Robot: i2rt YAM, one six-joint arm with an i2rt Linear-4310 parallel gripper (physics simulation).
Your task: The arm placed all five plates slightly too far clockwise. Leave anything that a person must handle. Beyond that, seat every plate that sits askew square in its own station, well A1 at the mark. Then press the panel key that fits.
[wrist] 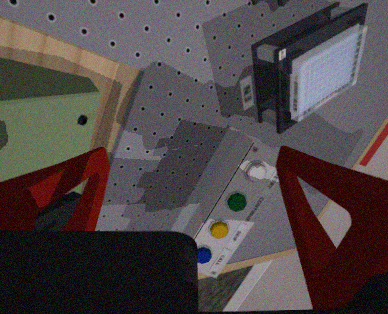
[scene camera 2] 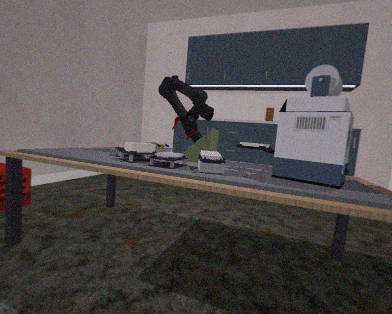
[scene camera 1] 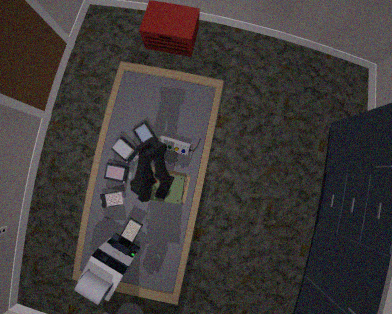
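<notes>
My gripper (scene camera 2: 184, 128) (wrist: 192, 156) is open, with nothing between its red fingers, above the table beside the key panel (scene camera 1: 176, 141) (wrist: 228, 215). The panel has a white key (wrist: 257, 170), a green key (wrist: 237, 202), a yellow key (wrist: 219, 230) and a blue key (wrist: 204, 255). A bluish plate (scene camera 1: 144, 132) (wrist: 327, 70) sits in a dark station at the wrist view's upper right. A white plate (scene camera 1: 123, 149), a pink plate (scene camera 1: 116, 172) and a dotted plate (scene camera 1: 113, 199) follow along the arc. A cream plate (scene camera 1: 132, 229) lies at the machine. Their exact squareness is too small to tell.
The white and dark machine (scene camera 1: 112, 254) (scene camera 2: 312, 140) stands at one table end. A green board (scene camera 1: 175, 194) (wrist: 45, 130) with a wooden rim is beside the arm (scene camera 1: 145, 170). A cable leaves the panel. A red cabinet (scene camera 1: 172, 22) stands on the floor beyond the table.
</notes>
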